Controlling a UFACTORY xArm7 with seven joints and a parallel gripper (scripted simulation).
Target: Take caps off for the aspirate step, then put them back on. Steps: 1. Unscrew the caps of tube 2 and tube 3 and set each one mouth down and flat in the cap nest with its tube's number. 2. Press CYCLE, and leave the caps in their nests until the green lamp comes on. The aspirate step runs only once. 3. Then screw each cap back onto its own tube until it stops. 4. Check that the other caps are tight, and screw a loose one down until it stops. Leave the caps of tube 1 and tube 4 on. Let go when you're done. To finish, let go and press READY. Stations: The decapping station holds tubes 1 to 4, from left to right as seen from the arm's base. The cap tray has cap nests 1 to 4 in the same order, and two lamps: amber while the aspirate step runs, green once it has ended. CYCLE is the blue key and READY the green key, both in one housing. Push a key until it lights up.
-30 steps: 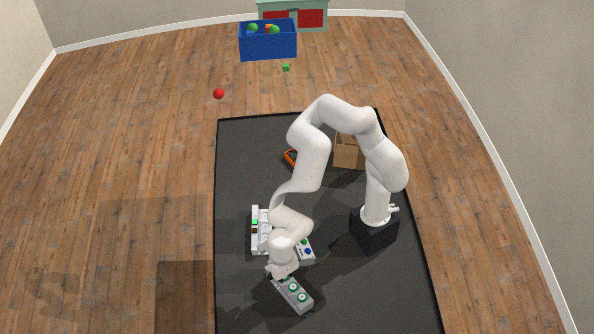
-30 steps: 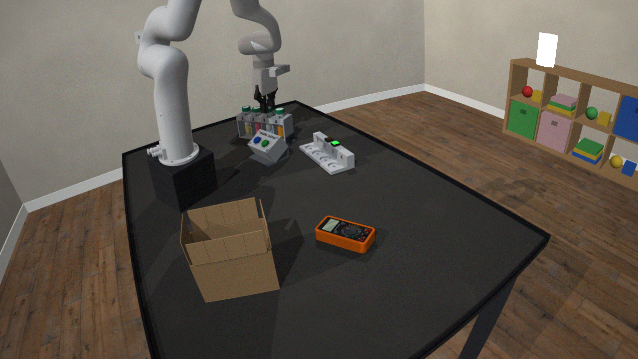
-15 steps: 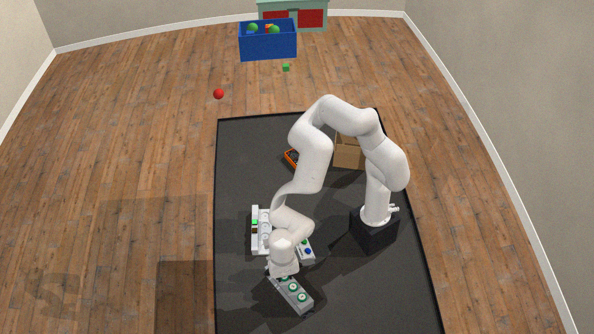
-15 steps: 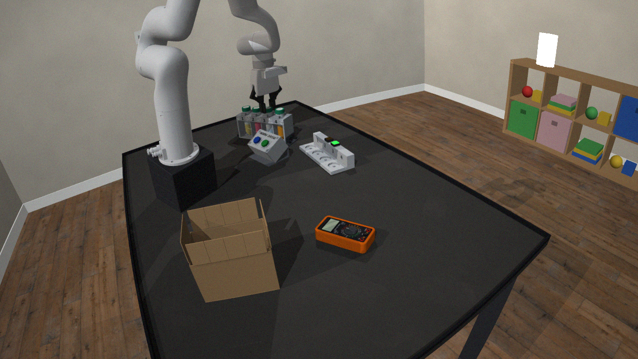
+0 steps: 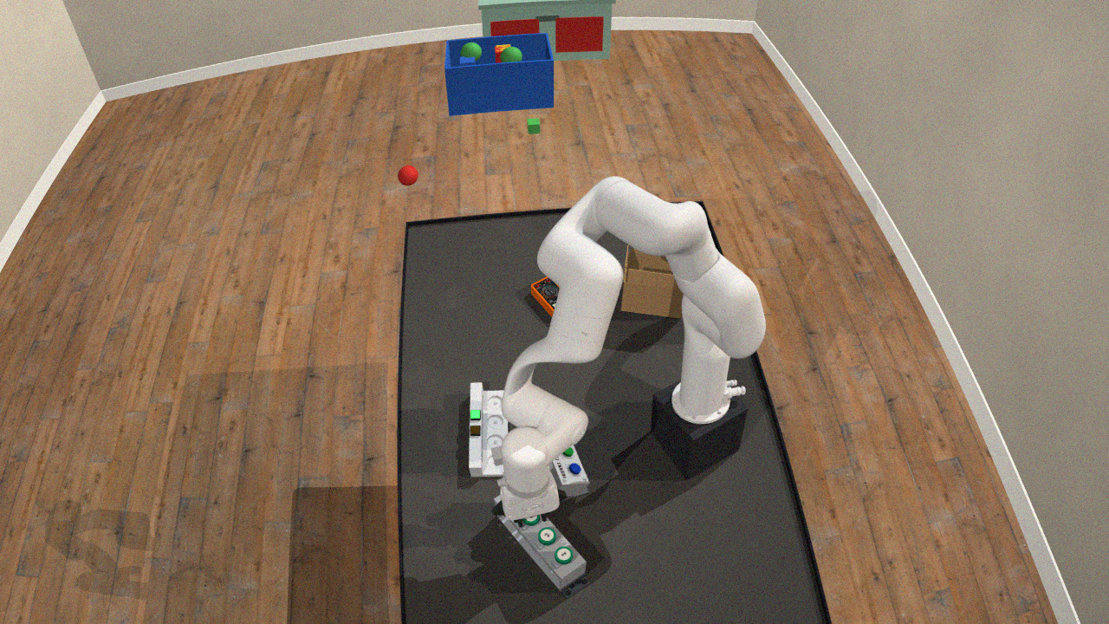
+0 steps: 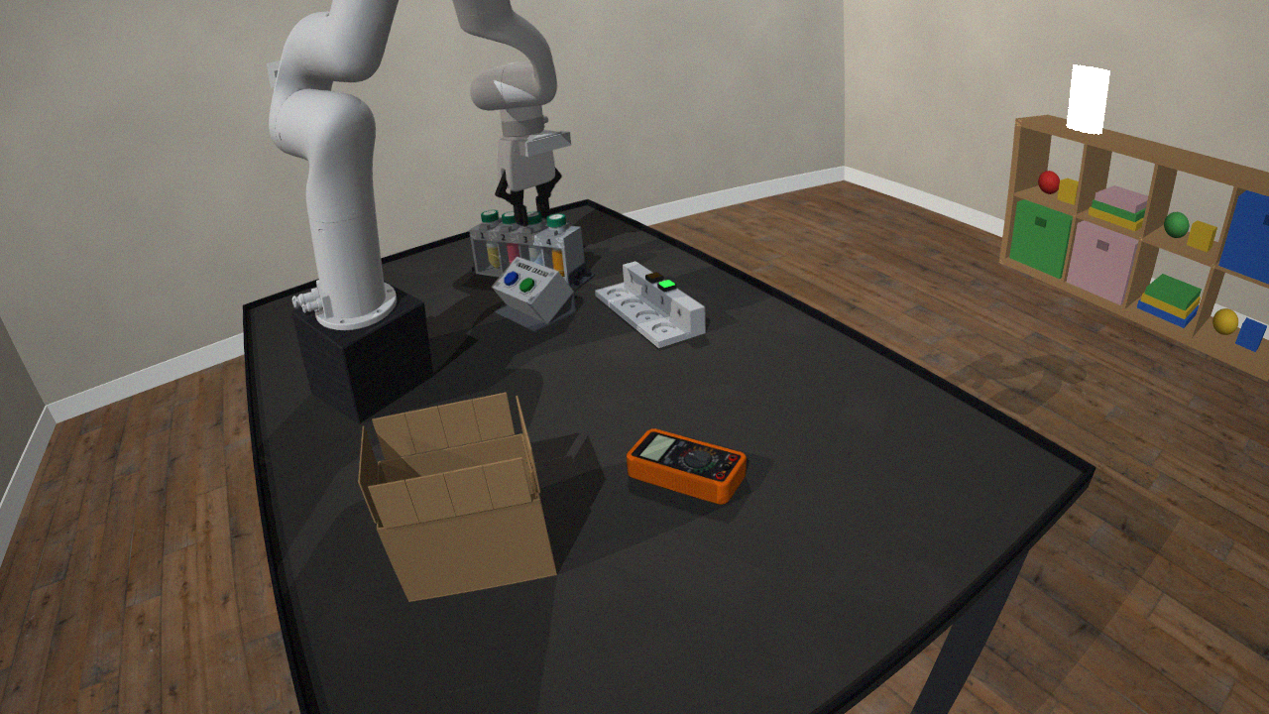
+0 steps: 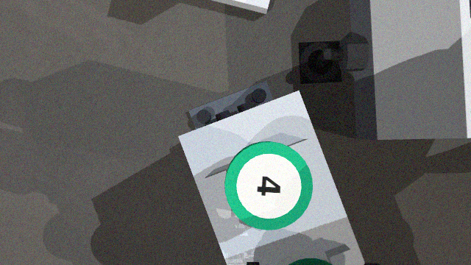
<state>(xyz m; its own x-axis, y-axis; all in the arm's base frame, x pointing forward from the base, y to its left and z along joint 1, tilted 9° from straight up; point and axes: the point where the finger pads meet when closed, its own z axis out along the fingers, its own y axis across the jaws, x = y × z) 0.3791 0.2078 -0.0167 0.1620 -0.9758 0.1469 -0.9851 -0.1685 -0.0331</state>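
The cap is 30 mm ahead of my hand, 40 mm to the right of it and 10 mm below it. From my hand the other things lie so: blue key (100 mm behind, 120 mm to the right, 60 mm below); then green key (90 mm behind, 170 mm to the right, 60 mm below); then key housing (80 mm behind, 150 mm to the right, 80 mm below).
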